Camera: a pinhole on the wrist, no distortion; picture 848 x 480 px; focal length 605.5 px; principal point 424.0 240.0 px. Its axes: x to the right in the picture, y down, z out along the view. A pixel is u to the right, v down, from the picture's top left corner.
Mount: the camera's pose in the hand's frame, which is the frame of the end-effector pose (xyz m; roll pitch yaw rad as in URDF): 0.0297 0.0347 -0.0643 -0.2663 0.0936 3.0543
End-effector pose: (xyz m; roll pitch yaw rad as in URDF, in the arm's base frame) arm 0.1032 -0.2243 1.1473 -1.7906 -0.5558 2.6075
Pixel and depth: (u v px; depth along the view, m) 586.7 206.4 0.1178
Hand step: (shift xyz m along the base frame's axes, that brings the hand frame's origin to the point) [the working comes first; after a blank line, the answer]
In the camera's frame: 0.0317 -0.0065 0.1178

-0.0223 -0.0373 -0.0279
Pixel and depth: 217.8 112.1 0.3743
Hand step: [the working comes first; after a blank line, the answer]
In the camera's frame: -0.1275 -0.0791 0.3743

-0.2836 -0.2028 -0.0020
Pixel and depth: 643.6 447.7 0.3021
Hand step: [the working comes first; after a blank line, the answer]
In the camera's frame: 0.1096 0.1036 0.3021

0.0189 -0.2584 0.0120
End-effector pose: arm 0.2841 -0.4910 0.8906 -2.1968 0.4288 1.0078
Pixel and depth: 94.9 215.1 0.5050
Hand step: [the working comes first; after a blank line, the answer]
In the camera's frame: -0.2745 -0.0208 0.5050

-0.2797 0.3500 -0.2713
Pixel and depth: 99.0 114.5 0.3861
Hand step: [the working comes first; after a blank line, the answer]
In the camera's frame: -0.2072 -0.0800 0.3861

-0.1888 0.2323 -0.2633
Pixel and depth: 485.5 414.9 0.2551
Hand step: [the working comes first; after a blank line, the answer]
In the camera's frame: 0.0259 0.0737 0.2551

-0.1750 0.0727 0.0003
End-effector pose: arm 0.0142 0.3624 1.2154 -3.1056 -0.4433 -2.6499
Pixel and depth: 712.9 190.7 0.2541
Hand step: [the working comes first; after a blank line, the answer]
In the camera's frame: 0.1212 -0.0207 0.2541

0.0309 0.0101 -0.2076
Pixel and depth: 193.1 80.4 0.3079
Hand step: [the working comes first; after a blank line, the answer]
In the camera's frame: -0.1174 -0.0812 0.3079

-0.1996 -0.0900 -0.1890
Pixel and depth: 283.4 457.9 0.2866
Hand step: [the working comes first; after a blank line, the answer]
In the camera's frame: -0.0665 0.1031 0.2866

-0.0447 -0.1941 -0.1425
